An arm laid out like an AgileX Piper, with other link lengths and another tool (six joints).
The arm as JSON. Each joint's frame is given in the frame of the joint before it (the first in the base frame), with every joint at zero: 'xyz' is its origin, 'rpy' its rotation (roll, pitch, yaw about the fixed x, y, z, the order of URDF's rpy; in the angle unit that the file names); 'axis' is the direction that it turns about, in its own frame. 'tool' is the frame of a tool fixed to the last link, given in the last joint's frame.
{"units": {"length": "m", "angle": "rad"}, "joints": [
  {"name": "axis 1", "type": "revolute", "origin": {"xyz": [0.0, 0.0, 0.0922], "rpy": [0.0, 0.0, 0.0]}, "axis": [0.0, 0.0, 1.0]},
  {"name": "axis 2", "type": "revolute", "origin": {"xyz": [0.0, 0.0, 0.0], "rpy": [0.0, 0.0, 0.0]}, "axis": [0.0, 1.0, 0.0]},
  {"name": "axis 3", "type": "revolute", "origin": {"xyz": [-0.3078, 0.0, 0.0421], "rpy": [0.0, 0.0, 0.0]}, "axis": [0.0, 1.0, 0.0]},
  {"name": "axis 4", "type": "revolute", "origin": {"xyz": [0.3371, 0.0, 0.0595], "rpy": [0.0, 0.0, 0.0]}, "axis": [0.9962, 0.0, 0.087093]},
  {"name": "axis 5", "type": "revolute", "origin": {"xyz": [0.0, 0.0, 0.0], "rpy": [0.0, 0.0, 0.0]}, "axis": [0.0, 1.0, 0.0]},
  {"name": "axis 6", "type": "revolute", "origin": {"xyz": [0.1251, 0.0, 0.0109], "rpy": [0.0, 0.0, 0.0]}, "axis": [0.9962, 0.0, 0.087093]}
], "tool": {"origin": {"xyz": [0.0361, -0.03, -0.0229], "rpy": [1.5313, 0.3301, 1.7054]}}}
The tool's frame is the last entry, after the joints.
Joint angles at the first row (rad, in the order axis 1, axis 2, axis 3, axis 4, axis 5, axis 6):
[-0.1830, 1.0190, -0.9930, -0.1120, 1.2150, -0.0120]
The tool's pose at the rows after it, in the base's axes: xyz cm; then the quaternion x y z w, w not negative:
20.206 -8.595 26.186 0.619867 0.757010 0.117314 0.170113
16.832 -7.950 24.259 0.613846 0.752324 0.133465 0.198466
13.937 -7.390 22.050 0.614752 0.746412 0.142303 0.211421
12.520 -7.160 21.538 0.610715 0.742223 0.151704 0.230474
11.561 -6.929 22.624 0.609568 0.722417 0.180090 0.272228
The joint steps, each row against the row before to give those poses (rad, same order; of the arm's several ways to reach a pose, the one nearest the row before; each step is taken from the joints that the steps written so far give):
[0.0000, -0.1690, 0.1410, 0.0000, -0.0240, 0.0000]
[0.0000, -0.1740, 0.1420, 0.0000, -0.0350, 0.0020]
[0.0000, -0.1500, 0.1180, 0.0000, 0.0010, 0.0100]
[0.0000, -0.0920, 0.0460, -0.0020, 0.0020, 0.0000]
[0.0001, -0.0890, 0.0040, -0.0021, -0.0170, 0.0301]

